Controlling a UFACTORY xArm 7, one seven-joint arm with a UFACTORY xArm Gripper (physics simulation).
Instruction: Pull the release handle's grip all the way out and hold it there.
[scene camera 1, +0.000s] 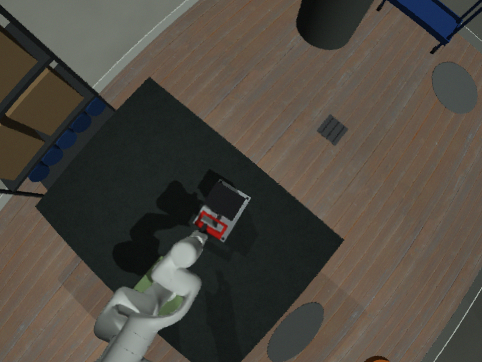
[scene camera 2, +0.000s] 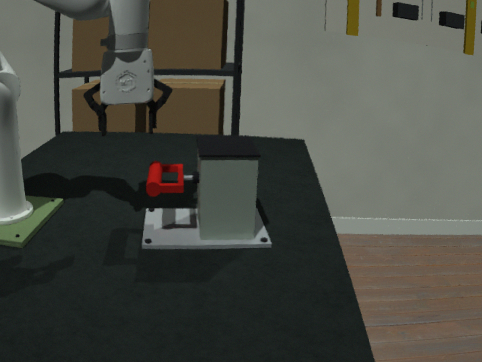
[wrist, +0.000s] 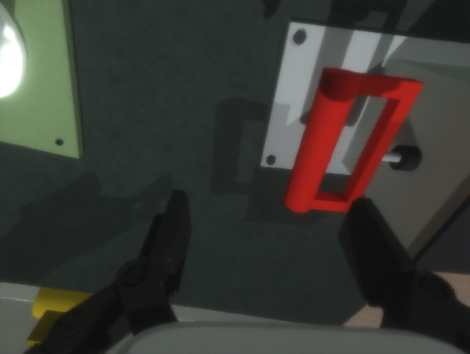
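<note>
The release handle is a red rectangular frame with a thick round grip bar (scene camera 1: 215, 234) (scene camera 2: 154, 179) (wrist: 320, 145). A short light rod (scene camera 2: 188, 178) (wrist: 391, 157) joins it to the side of a pale grey housing (scene camera 2: 227, 200) (wrist: 435, 130) with a dark top, on a light base plate (scene camera 2: 155, 220) (wrist: 287, 90). The grip stands above the plate. My gripper (scene camera 2: 128, 132) (wrist: 267, 213) is open and empty, fingers pointing down. In the second scene view it appears higher than the grip and slightly left of it. In the wrist view the grip lies ahead, toward the right finger, outside the gap.
The arm's green mounting plate (scene camera 2: 42, 215) (wrist: 45, 100) lies on the dark table top (scene camera 1: 280, 225) (scene camera 2: 100, 310). A shelf unit (scene camera 2: 238, 70) with cardboard boxes stands behind the table. A yellow object (wrist: 60, 302) shows low at the left in the wrist view.
</note>
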